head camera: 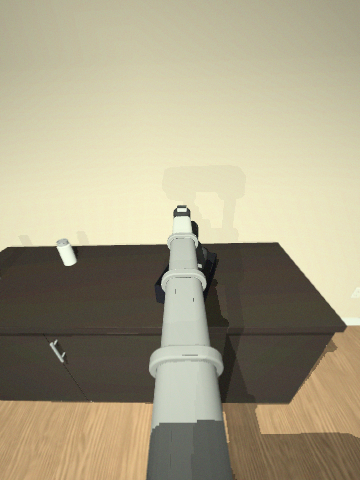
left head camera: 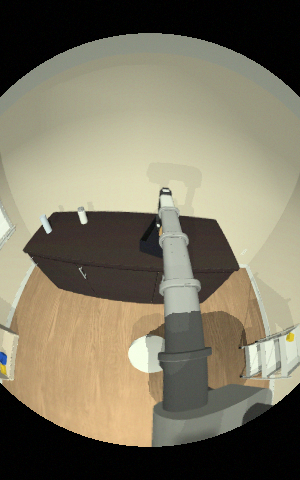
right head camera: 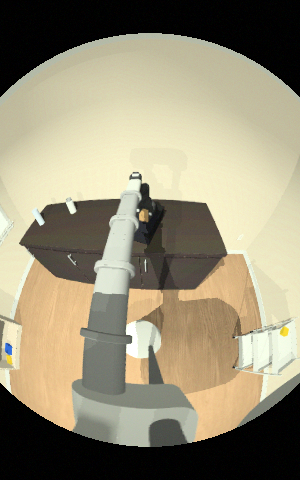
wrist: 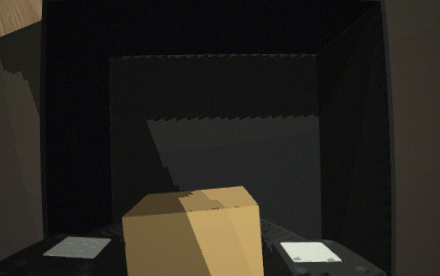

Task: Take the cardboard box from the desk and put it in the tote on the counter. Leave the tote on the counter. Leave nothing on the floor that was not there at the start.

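Frame: origin at the robot's base, x ahead, y left, z up, level; centimetres.
Seen in the pictures: gripper, fingertip midpoint: [right head camera: 144, 218] [wrist: 198, 233]; robot's base at its link origin: [left head camera: 149, 352] [right head camera: 140, 338].
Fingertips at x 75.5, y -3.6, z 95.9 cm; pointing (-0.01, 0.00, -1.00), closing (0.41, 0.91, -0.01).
Observation:
Offsets run from my fingertips to a thing's top centre. Level surfaces: height alone.
My gripper [wrist: 198, 233] is shut on the cardboard box @[dx +1.7, dy -0.5, dz +5.0 cm] [wrist: 194, 240] [right head camera: 144, 215], a tan block between the two dark fingers. In the left head camera view a small part of the box [left head camera: 161, 231] shows beside the arm. The black, open-topped tote @[dx +1.3, dy +1.2, dz +2.3 cm] [wrist: 356, 130] [right head camera: 145, 236] [left head camera: 150, 247] [head camera: 160, 293] stands on the dark brown counter @[dz -7.7 cm] [head camera: 280, 300] [left head camera: 110, 245] [right head camera: 190, 230]. The box is over the tote's opening, toward the bottom of the wrist view. Whether its underside is below the rim is hidden. The arm covers much of the tote in the head camera view.
A white bottle @[dx +20.6, dy +68.6, dz +7.1 cm] [head camera: 67, 254] [left head camera: 82, 216] [right head camera: 71, 206] and a pale blue cylinder @[dx +6.7, dy +103.2, dz +9.3 cm] [left head camera: 46, 224] [right head camera: 38, 217] stand on the counter's left part. A wall is behind. A round white object [left head camera: 144, 354] [right head camera: 143, 340] is on the floor in front. A white rack stands at the right.

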